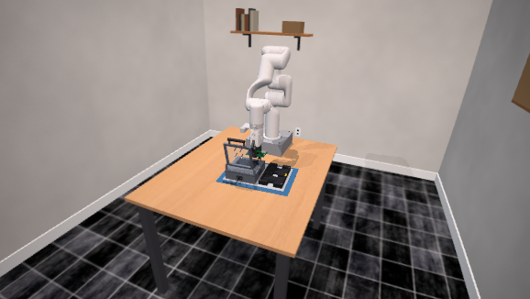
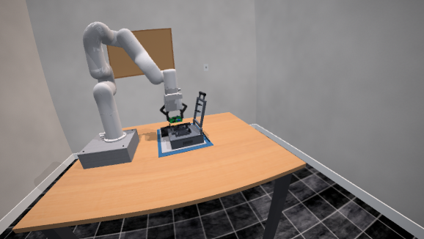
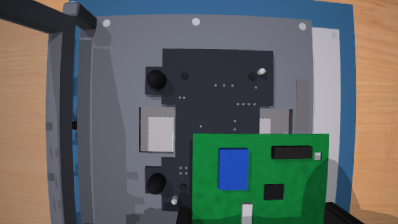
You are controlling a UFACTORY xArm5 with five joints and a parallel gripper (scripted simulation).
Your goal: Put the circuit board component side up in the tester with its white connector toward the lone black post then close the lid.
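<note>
The tester lies 5 cm ahead of my hand, 2 cm below it and 1 cm to the right of it. From my hand the other things lie so: clear-windowed lid (14 cm ahead, 5 cm to the right, 5 cm above); green circuit board (right at my hand).
</note>
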